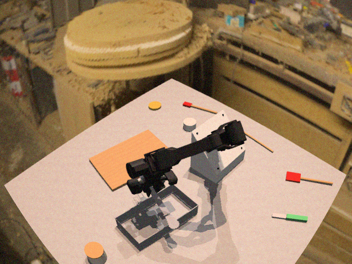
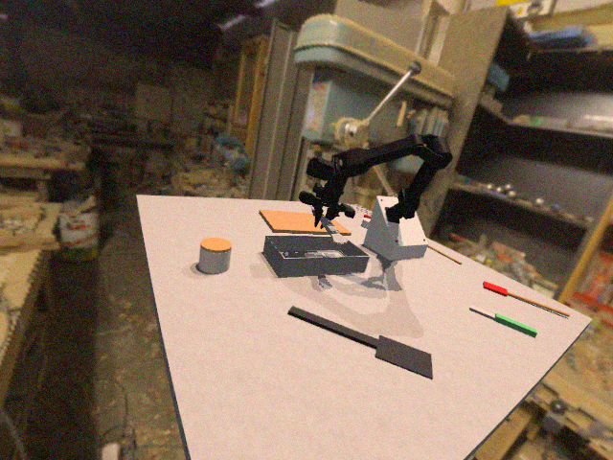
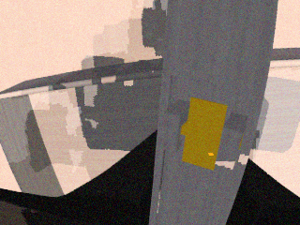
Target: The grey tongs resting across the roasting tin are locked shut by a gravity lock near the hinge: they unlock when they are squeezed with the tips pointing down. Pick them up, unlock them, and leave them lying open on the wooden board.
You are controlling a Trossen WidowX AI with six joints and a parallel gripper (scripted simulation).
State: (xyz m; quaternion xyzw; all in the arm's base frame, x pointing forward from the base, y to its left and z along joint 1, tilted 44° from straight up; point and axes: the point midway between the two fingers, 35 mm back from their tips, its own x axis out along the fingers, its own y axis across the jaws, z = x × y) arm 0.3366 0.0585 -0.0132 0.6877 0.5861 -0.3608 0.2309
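My gripper tip is now 4 cm below the yellow lock piece, 2 cm to the left of it and 1 cm past it. Round my gripper tip: wooden board: 30 cm to the right, 11 cm behind, 9 cm below; then roasting tin: 7 cm below, 6 cm to the left, 2 cm ahead; then orange-lidded can: 34 cm ahead, 7 cm to the left, 6 cm below.
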